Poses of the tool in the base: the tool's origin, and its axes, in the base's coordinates. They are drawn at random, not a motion.
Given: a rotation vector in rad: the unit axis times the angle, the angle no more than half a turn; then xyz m.
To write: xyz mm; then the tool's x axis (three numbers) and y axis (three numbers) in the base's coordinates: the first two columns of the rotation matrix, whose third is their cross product. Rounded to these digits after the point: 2 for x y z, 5 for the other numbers.
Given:
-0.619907 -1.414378 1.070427 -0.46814 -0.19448 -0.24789
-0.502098 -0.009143 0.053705 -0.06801 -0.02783 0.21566
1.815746 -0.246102 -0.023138 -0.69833 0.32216 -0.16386
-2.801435 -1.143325 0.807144 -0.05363 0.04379 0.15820
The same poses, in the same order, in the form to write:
-468.14 -194.48 -247.89 -0.16147 0.86651 0.47231 -0.21918 0.43516 -0.87327
-68.01 -27.83 215.66 0.99855 0.05370 -0.00444 -0.04920 0.87519 -0.48126
-698.33 322.16 -163.86 0.97710 -0.17970 0.11398 -0.15530 -0.23602 0.95926
-53.63 43.79 158.20 0.60055 0.65578 -0.45747 0.65062 -0.73337 -0.19717

